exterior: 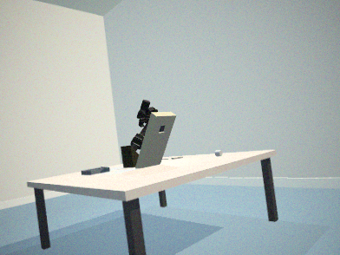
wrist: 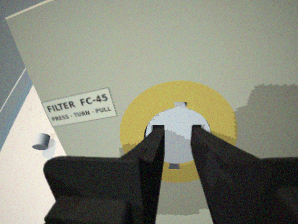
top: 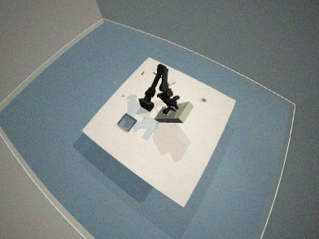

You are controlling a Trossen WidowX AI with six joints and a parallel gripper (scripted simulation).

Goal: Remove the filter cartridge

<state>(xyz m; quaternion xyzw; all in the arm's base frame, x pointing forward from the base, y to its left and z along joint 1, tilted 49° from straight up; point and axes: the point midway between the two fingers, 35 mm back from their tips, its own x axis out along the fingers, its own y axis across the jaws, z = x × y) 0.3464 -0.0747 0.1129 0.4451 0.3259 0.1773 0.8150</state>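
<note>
Right now the white round filter cartridge is 1 cm below my gripper tip and 1 cm ahead of it. The rest, counted from my gripper tip: grey square tray: 39 cm behind, 33 cm to the right, 27 cm below; then pale block: 40 cm to the left, 35 cm behind, 27 cm below.
</note>
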